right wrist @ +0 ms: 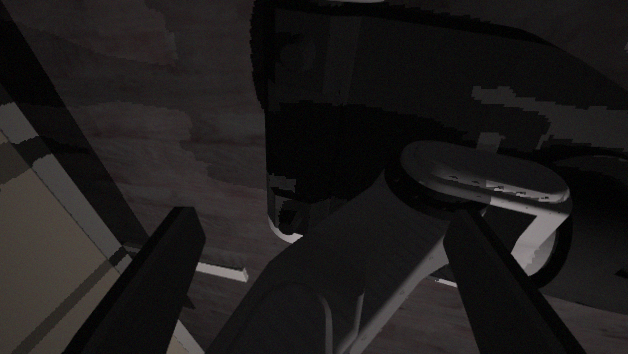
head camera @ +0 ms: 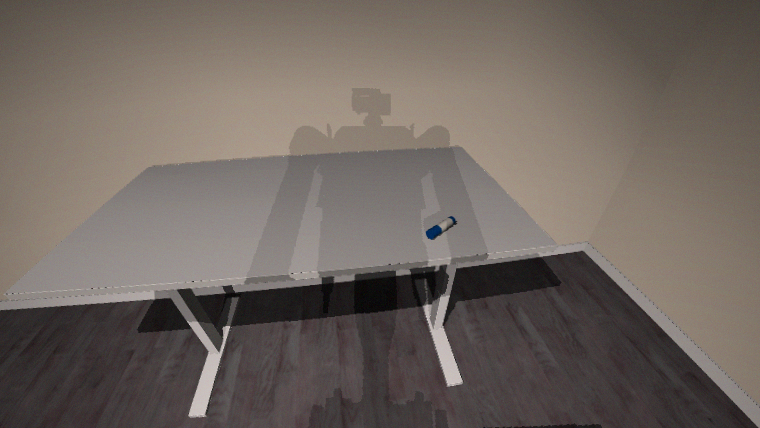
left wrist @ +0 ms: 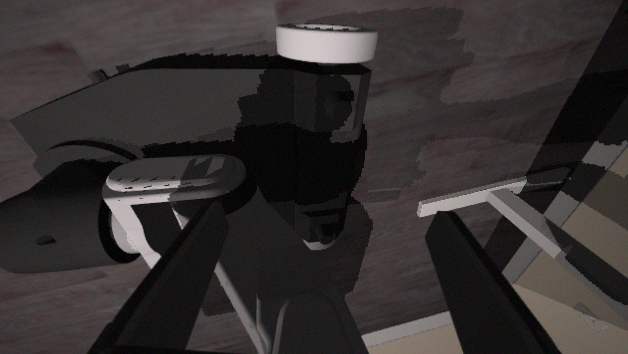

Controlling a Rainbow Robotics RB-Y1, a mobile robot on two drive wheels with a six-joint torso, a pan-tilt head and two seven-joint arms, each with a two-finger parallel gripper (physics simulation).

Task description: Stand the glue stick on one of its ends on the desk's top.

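The glue stick, white with a blue cap and a blue end, lies on its side on the desk, right of the middle and not far from the front edge. Its blue cap points to the front left. My left gripper is open, with no object between its fingers. My right gripper is open, with no object between its fingers. Neither gripper shows in the head view, and the glue stick does not show in the wrist views. Both grippers are away from the glue stick, beside my own base.
The desk stands on two white legs, the left leg and the right leg, on a dark wood floor. A beige wall is behind the desk, and another wall is at the right. My shadow falls across the desk. My base shows in the left wrist view.
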